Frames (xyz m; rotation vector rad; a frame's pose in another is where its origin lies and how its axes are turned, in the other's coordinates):
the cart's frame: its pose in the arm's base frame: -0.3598 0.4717 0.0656 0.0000 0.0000 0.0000
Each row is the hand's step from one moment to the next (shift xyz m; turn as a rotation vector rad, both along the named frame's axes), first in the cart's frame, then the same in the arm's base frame.
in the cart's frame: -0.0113 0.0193 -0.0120 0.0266 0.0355 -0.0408
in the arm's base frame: -0.0113 0.0193 -0.0120 0.0266 0.0355 -0.0408
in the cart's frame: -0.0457 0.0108 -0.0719 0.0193 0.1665 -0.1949
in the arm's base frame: -0.0457 0.0108 -0.0719 0.0193 0.1665 -0.1949
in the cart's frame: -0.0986 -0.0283 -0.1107 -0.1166 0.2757 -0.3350
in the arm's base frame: -0.0986 -0.0283 -0.1107 -0.1166 0.2757 -0.3350
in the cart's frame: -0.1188 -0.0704 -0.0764 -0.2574 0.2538 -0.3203
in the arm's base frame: -0.1188 -0.0704 -0.0764 -0.2574 0.2538 -0.3203
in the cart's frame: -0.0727 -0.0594 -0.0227 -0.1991 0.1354 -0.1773
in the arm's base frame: -0.0727 -0.0594 -0.0227 -0.1991 0.1354 -0.1773
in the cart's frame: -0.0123 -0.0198 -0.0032 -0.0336 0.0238 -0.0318
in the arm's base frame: -0.0123 -0.0198 -0.0032 -0.0336 0.0238 -0.0318
